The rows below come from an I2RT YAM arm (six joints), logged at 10 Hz.
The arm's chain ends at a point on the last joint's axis. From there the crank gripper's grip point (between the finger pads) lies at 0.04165 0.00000 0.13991 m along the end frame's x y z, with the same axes.
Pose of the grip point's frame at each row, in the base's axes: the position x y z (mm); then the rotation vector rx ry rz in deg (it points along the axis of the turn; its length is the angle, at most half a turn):
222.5, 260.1, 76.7, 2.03, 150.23, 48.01
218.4, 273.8, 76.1, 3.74, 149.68, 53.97
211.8, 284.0, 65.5, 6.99, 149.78, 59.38
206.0, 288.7, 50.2, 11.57, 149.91, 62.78
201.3, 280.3, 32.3, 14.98, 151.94, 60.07
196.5, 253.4, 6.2, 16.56, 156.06, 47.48
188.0, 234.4, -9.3, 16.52, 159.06, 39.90
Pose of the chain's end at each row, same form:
209.5, 176.9, 195.9, 2.03, 150.23, 48.01
208.3, 181.8, 189.0, 3.74, 149.68, 53.97
205.0, 184.6, 172.2, 6.99, 149.78, 59.38
200.1, 184.6, 152.3, 11.57, 149.91, 62.78
195.9, 179.7, 137.9, 14.98, 151.94, 60.07
190.9, 170.5, 126.2, 16.56, 156.06, 47.48
185.3, 163.3, 118.2, 16.52, 159.06, 39.90

